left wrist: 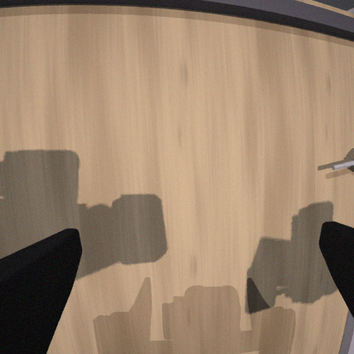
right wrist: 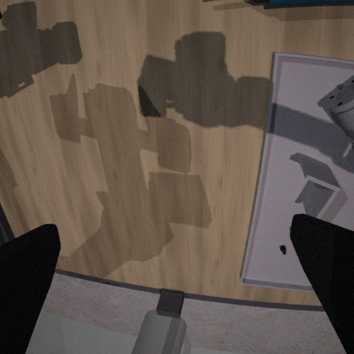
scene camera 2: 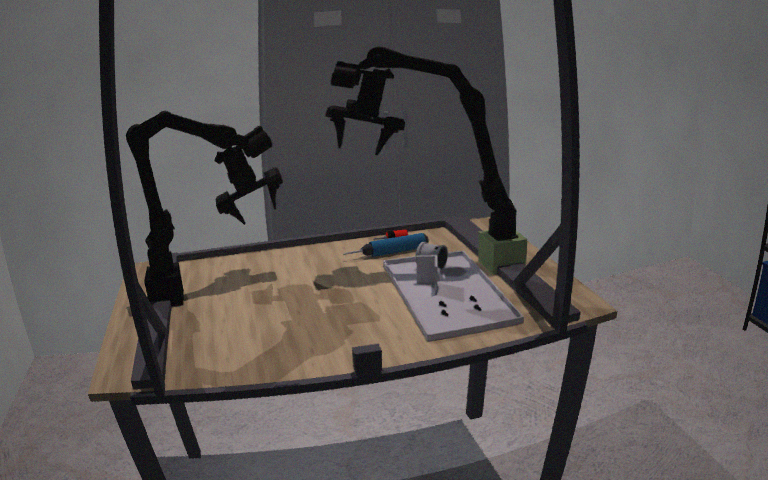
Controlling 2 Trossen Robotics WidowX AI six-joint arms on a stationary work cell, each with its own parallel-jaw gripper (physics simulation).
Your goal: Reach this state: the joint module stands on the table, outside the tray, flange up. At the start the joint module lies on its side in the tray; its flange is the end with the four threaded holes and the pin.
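Places are measured from the left arm's base along level axes (x ahead, y left, z up), in centimetres.
Pixels of known places: left gripper, fingertip midpoint: (scene camera 2: pixel 260 216); right gripper, fingertip midpoint: (scene camera 2: pixel 357 151); left arm's base at its link origin: (scene camera 2: pixel 161 271); right arm's base at its link origin: (scene camera 2: pixel 503 235).
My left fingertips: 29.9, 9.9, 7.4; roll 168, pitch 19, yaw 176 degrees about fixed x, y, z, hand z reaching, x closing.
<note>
For each thing: its middle in the pictures, then the offset to it from my left fingertips, as dx, dy, dz.
- joint module at the middle of its body: (scene camera 2: pixel 431 255) +41.0, -14.4, -11.8
- tray at the middle of its body: (scene camera 2: pixel 448 289) +39.5, -29.7, -14.6
- grey bracket at the middle of its body: (scene camera 2: pixel 428 274) +35.7, -26.2, -11.5
- blue screwdriver at the middle of its body: (scene camera 2: pixel 386 246) +33.6, +0.1, -13.4
- red tool at the middle of its body: (scene camera 2: pixel 390 237) +37.1, +7.5, -13.7
The joint module (scene camera 2: pixel 431 248) (right wrist: pixel 345 114) is a grey cylinder lying on its side in the tray (scene camera 2: pixel 475 329) (right wrist: pixel 255 200), near its back. Its dark end faces right in the scene view; its flange, with holes, faces back-left in the right wrist view, where the module is cut off by the edge. The pin cannot be made out. My left gripper (scene camera 2: pixel 259 215) (left wrist: pixel 202 238) is open and empty, above the table's left part. My right gripper (scene camera 2: pixel 359 150) (right wrist: pixel 176 231) is open and empty, pointing down high above the table, left of the tray.
A grey bracket (scene camera 2: pixel 426 270) (right wrist: pixel 330 200) stands in the tray in front of the module. Several small black screws (scene camera 2: pixel 472 298) (right wrist: pixel 283 249) lie near the tray's front. A blue screwdriver (scene camera 2: pixel 396 245) and a red tool (scene camera 2: pixel 397 233) lie behind the tray. Frame posts (scene camera 2: pixel 568 169) rise at the table's sides.
</note>
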